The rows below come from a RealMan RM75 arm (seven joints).
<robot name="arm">
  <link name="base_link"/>
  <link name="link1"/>
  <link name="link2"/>
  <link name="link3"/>
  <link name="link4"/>
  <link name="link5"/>
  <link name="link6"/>
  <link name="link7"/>
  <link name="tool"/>
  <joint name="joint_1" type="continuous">
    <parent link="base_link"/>
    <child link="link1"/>
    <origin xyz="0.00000 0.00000 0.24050"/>
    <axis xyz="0 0 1"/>
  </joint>
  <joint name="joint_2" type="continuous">
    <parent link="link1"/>
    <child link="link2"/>
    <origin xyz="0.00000 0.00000 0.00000" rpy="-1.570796 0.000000 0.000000"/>
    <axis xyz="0 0 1"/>
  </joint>
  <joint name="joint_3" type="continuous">
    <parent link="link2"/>
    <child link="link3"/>
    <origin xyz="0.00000 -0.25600 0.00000" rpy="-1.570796 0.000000 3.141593"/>
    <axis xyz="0 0 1"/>
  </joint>
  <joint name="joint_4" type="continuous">
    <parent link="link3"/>
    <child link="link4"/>
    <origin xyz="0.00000 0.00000 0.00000" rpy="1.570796 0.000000 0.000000"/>
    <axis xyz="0 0 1"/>
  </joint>
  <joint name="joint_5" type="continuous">
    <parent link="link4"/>
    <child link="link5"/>
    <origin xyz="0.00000 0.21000 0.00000" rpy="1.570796 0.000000 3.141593"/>
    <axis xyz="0 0 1"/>
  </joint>
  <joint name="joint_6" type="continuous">
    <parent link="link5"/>
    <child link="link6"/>
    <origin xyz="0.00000 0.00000 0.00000" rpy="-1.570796 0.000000 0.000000"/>
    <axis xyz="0 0 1"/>
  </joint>
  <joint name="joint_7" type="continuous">
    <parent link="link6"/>
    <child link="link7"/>
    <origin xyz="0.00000 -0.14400 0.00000" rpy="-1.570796 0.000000 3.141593"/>
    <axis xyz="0 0 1"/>
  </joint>
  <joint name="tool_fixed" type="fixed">
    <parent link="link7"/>
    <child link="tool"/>
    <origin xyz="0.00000 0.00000 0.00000" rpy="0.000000 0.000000 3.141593"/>
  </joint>
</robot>
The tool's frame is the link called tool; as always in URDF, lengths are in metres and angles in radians. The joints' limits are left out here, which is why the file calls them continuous.
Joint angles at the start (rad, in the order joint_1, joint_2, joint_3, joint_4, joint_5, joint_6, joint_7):
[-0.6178 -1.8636 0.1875 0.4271 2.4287 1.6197 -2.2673]
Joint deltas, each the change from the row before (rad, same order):
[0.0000 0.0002 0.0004 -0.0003 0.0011 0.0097 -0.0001]
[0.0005 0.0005 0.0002 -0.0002 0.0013 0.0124 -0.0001]
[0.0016 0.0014 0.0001 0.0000 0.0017 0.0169 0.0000]
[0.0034 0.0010 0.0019 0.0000 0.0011 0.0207 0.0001]
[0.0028 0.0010 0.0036 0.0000 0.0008 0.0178 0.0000]
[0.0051 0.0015 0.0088 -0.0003 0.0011 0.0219 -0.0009]
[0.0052 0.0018 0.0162 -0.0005 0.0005 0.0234 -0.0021]
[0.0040 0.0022 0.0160 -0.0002 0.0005 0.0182 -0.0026]
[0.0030 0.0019 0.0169 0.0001 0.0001 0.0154 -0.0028]
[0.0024 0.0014 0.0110 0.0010 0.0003 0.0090 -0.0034]
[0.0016 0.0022 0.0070 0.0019 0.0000 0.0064 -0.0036]
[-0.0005 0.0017 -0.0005 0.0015 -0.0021 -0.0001 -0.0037]
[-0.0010 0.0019 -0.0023 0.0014 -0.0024 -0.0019 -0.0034]
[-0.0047 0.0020 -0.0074 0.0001 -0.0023 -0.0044 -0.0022]
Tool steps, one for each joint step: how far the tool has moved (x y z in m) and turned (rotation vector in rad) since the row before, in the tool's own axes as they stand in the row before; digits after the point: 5 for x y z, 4 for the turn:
[-0.00104 0.00096 -0.00001 -0.0066 -0.0075 -0.0001]
[-0.00133 0.00109 -0.00028 -0.0081 -0.0089 -0.0004]
[-0.00181 0.00122 -0.00092 -0.0101 -0.0112 -0.0008]
[-0.00286 0.00119 -0.00108 -0.0123 -0.0144 -0.0020]
[-0.00253 0.00104 -0.00084 -0.0099 -0.0140 -0.0013]
[-0.00391 0.00075 -0.00123 -0.0097 -0.0207 -0.0033]
[-0.00455 0.00078 -0.00092 -0.0081 -0.0278 -0.0035]
[-0.00360 0.00052 -0.00085 -0.0041 -0.0244 -0.0030]
[-0.00312 0.00048 -0.00050 -0.0022 -0.0234 -0.0024]
[-0.00195 0.00008 -0.00061 0.0004 -0.0142 -0.0031]
[-0.00086 0.00014 -0.00113 0.0016 -0.0083 -0.0022]
[0.00098 0.00035 -0.00087 0.0008 0.0032 -0.0012]
[0.00149 0.00036 -0.00095 0.0011 0.0061 -0.0006]
[0.00306 0.00115 -0.00037 -0.0010 0.0106 0.0026]

